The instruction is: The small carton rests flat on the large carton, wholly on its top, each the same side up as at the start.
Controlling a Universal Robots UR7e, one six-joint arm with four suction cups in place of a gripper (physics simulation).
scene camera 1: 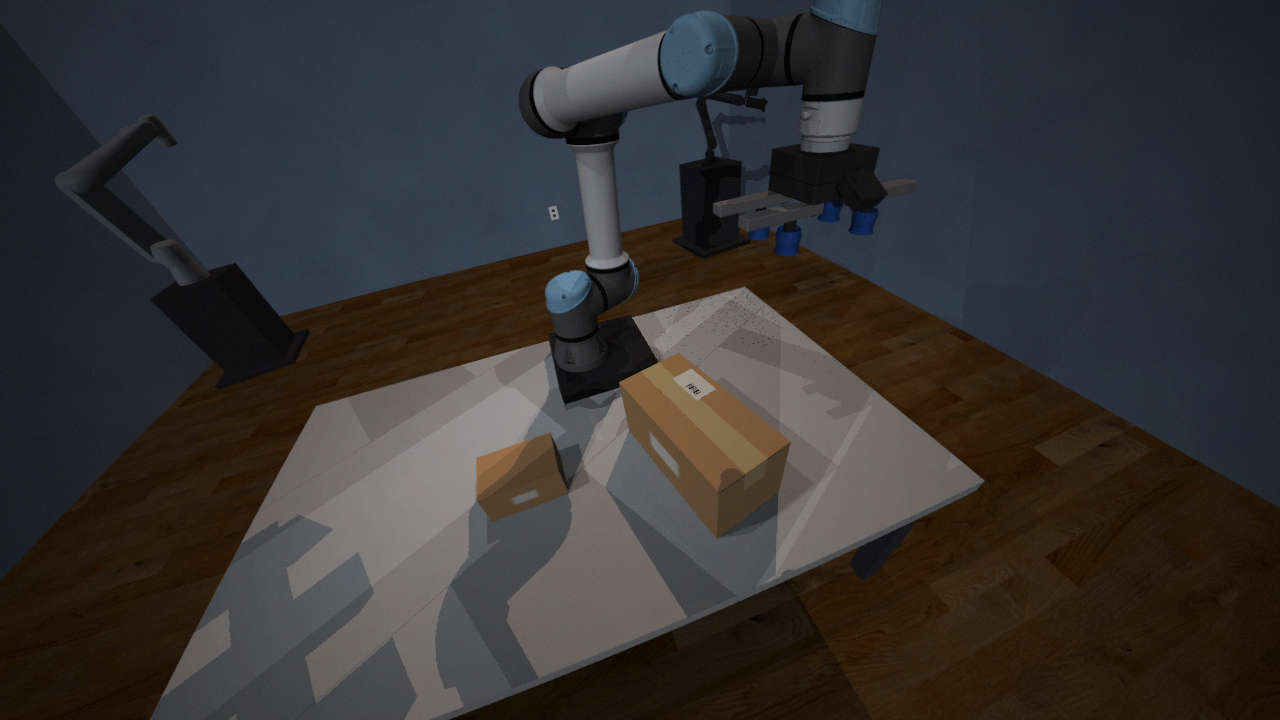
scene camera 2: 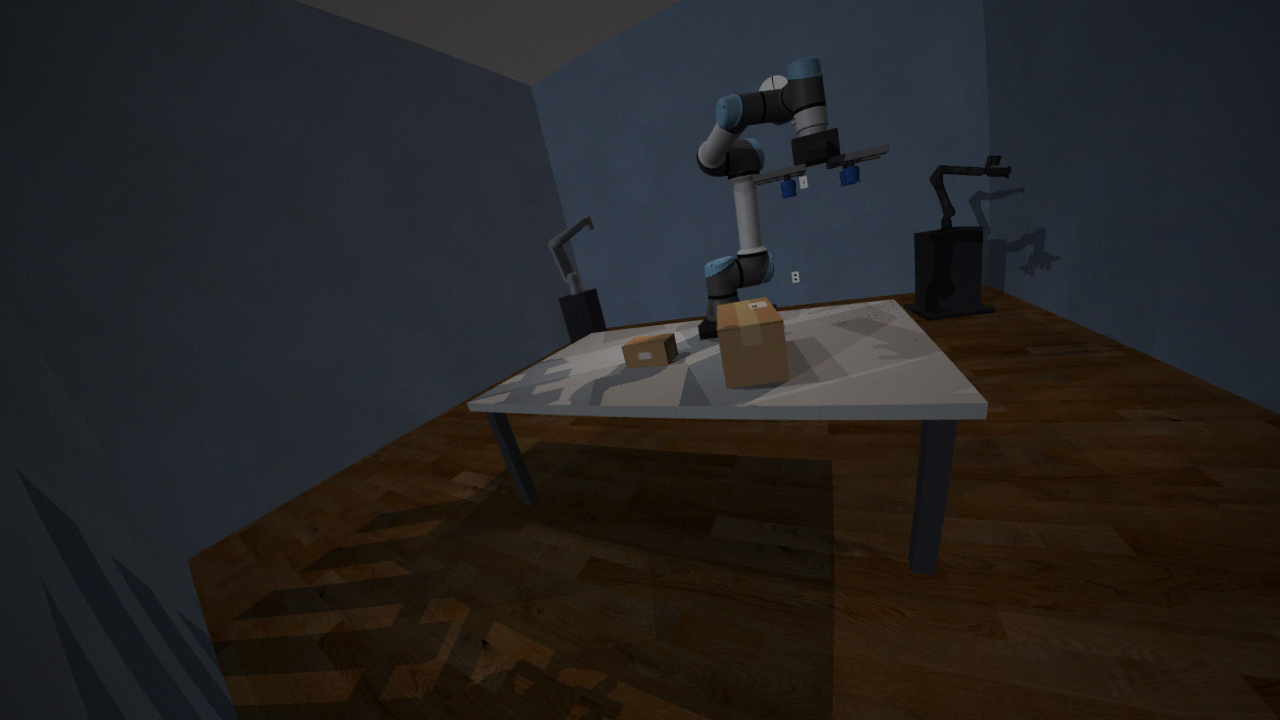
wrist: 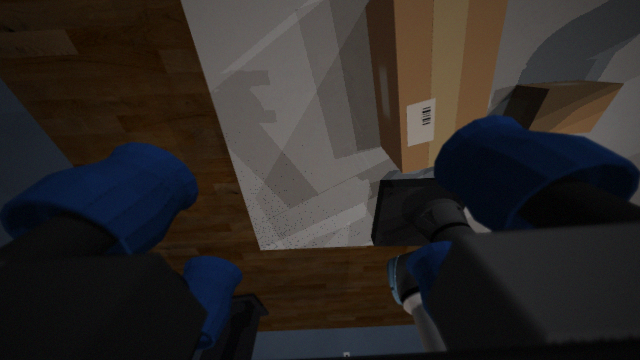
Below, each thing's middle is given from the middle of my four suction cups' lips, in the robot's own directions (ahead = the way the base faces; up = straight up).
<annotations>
Now: the large carton (scene camera 1: 725, 461) 36 cm below my suction cup and 22 cm to the right of it. Round my suction cup: small carton (scene camera 1: 513, 479): 57 cm to the right, 40 cm below, 13 cm behind.
</annotations>
